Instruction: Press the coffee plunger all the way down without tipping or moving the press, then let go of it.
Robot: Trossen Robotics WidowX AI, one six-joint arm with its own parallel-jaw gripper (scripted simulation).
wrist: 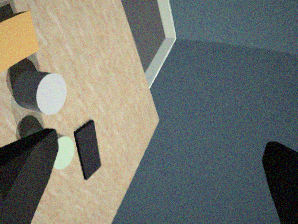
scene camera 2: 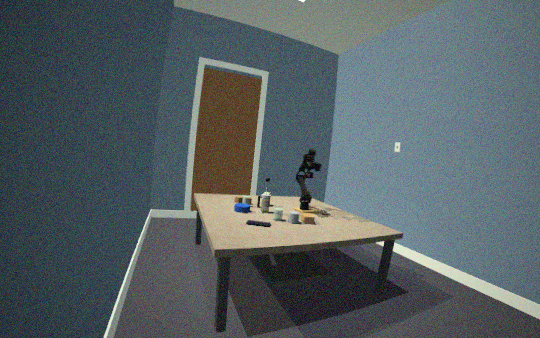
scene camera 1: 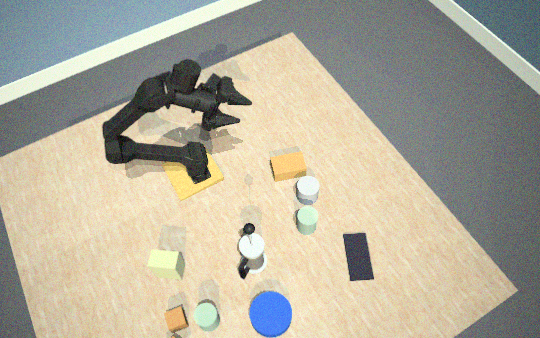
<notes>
My gripper is open, with nothing in its grasp. Also in view: a coffee press, an orange block and a yellow-green block.
My gripper is seen too in the wrist view.
</notes>
